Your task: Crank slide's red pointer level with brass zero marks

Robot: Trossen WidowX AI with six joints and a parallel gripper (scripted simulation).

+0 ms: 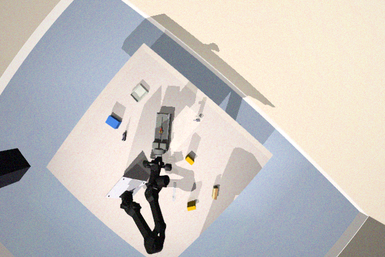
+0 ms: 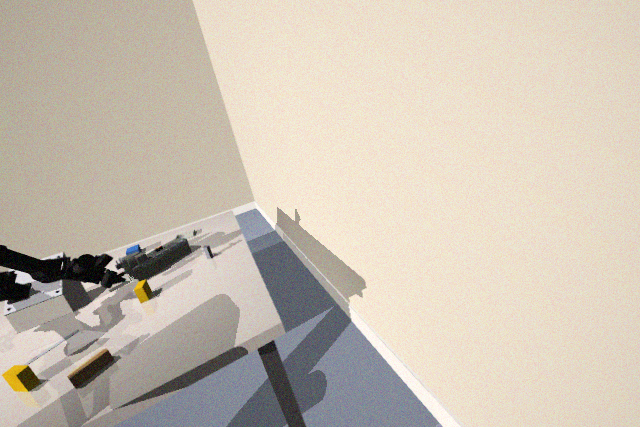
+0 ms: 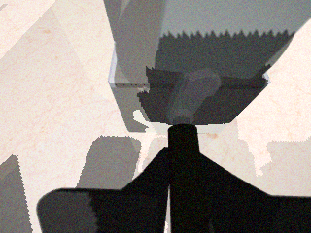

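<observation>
The crank is 40 mm above my gripper tip. The rest, counted from my gripper tip: blue block 100 mm behind, 400 mm to the left, 10 mm below; dark brown crank handle 10 mm behind, 10 mm to the right, 30 mm above; red pointer 140 mm ahead, 120 mm to the left, 50 mm above.
</observation>
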